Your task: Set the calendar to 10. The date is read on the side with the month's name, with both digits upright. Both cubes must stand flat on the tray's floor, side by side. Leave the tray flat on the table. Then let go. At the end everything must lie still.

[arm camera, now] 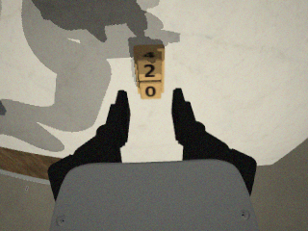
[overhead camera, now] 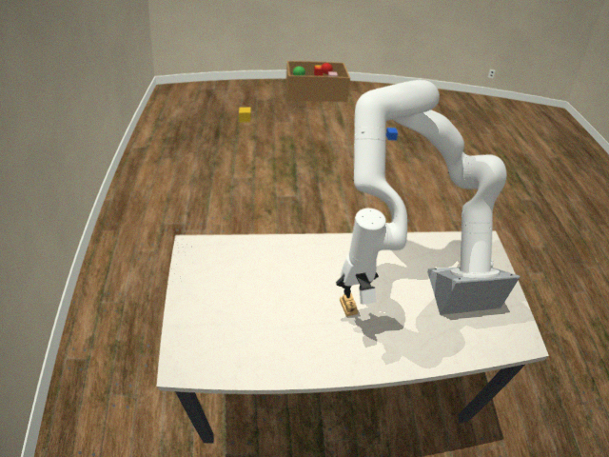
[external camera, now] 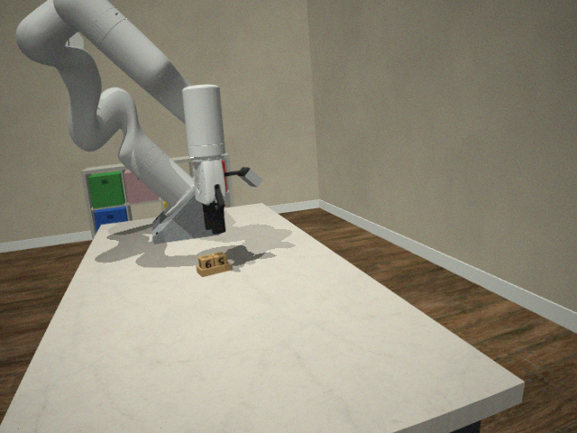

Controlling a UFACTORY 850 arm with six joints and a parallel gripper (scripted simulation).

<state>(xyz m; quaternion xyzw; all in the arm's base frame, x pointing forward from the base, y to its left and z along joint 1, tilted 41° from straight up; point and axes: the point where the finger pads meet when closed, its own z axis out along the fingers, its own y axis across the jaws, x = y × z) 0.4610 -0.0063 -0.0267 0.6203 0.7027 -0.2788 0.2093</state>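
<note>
My gripper is now 9 cm above the cube and 3 cm to the left of it. From my hand the other things lie so: wooden tray 11 cm below, 2 cm to the right.
</note>
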